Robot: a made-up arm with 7 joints. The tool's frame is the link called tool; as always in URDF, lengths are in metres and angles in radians. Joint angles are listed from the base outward.
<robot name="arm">
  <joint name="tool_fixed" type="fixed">
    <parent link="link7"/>
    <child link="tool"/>
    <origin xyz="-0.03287 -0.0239 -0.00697" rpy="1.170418 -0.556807 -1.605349"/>
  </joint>
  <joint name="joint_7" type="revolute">
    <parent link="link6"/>
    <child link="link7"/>
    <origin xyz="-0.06 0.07 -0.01" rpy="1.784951 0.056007 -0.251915"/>
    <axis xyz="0 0 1"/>
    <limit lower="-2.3" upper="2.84"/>
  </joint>
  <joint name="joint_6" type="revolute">
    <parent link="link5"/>
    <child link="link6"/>
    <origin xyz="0.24 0.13 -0.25" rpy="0 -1.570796 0"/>
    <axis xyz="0 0 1"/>
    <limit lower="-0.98" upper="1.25"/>
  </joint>
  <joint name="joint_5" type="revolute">
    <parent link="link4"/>
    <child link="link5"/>
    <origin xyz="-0.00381 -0.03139 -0.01" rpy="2.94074 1.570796 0"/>
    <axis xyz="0 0 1"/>
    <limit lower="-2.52" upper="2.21"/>
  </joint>
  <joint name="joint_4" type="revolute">
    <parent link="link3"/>
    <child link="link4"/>
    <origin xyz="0.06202 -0.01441 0.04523" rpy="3.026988 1.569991 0"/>
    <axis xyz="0 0 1"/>
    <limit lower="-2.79" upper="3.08"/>
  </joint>
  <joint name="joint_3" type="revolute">
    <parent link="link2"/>
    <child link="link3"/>
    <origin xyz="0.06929 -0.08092 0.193" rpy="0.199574 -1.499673 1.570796"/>
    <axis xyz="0 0 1"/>
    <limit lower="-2" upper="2.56"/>
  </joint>
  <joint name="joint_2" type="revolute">
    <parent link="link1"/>
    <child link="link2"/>
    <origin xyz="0.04 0 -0.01" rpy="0.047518 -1.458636 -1.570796"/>
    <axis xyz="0 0 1"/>
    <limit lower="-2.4" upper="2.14"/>
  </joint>
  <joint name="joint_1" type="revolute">
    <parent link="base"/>
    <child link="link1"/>
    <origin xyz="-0.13 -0.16 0.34" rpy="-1.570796 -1.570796 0"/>
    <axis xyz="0 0 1"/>
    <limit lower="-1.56" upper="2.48"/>
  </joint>
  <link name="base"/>
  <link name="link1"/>
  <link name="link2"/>
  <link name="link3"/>
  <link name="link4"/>
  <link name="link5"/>
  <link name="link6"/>
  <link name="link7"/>
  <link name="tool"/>
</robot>
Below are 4 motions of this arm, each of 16 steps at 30 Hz.
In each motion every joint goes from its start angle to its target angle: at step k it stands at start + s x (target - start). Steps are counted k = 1, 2, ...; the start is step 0. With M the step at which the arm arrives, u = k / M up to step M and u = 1 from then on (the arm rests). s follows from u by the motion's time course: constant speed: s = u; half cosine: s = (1 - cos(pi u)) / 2; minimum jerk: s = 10 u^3 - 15 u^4 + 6 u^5.
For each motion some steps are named. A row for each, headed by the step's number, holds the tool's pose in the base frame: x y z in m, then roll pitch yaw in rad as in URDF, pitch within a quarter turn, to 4 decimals.
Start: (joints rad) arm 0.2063 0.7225 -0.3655 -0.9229 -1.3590 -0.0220 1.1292
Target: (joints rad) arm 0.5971 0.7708 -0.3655 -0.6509 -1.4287 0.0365 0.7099
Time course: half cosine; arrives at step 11
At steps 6, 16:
6: 0.4539 -0.2153 0.4139 -0.1782 -1.0135 2.2335
16: 0.4618 -0.2041 0.3555 0.1347 -1.1239 1.8493

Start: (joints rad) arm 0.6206 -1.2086 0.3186 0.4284 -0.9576 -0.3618 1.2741
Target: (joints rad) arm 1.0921 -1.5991 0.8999 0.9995 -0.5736 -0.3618 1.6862
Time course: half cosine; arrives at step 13
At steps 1, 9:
1: 0.3670 -0.0041 -0.0691 2.9999 0.6984 -2.5960
9: 0.3364 -0.1002 -0.1079 -2.4027 0.2200 -2.1469

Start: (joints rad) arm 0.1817 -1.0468 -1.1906 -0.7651 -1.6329 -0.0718 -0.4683
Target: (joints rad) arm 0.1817 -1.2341 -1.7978 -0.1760 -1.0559 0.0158 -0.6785
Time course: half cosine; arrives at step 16
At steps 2, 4, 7, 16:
2: 0.0567 0.2735 0.2623 0.7409 -0.7679 2.2359
4: 0.0262 0.2762 0.2358 0.7514 -0.7119 2.2606
7: -0.0467 0.2686 0.1836 0.7466 -0.5987 2.3460
16: -0.2035 0.2001 0.1301 0.6226 -0.4599 2.6190

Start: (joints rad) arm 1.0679 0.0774 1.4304 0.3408 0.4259 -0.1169 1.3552
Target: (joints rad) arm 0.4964 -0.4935 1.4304 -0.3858 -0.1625 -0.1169 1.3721
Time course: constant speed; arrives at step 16
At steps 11, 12, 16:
11: 0.0089 -0.4611 0.4914 0.1666 1.1499 -0.8952
12: 0.0031 -0.4647 0.4969 0.3072 1.0985 -0.7158
16: -0.0119 -0.4760 0.5208 0.5511 0.8283 -0.2799

